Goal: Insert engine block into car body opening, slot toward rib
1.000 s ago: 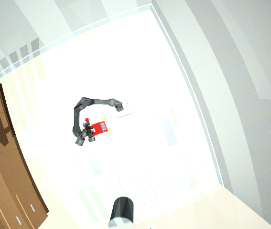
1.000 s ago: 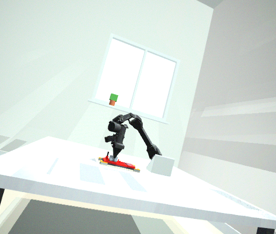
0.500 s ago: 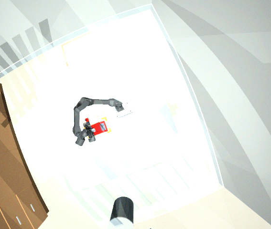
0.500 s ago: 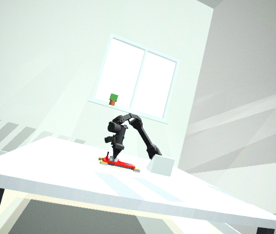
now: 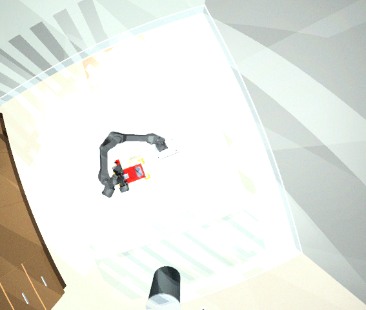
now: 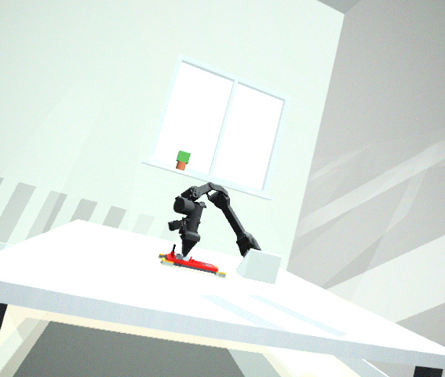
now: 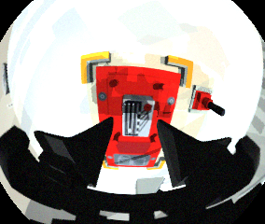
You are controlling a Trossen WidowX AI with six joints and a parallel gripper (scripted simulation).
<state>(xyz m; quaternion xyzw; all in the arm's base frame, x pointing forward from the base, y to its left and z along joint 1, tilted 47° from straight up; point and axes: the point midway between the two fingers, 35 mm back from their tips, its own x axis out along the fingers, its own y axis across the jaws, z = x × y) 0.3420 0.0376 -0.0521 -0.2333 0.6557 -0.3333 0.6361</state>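
My gripper tip is now 2 cm above the grey engine block. From my gripper tip the other things lie so: thin post: 1 cm ahead, 12 cm to the right.
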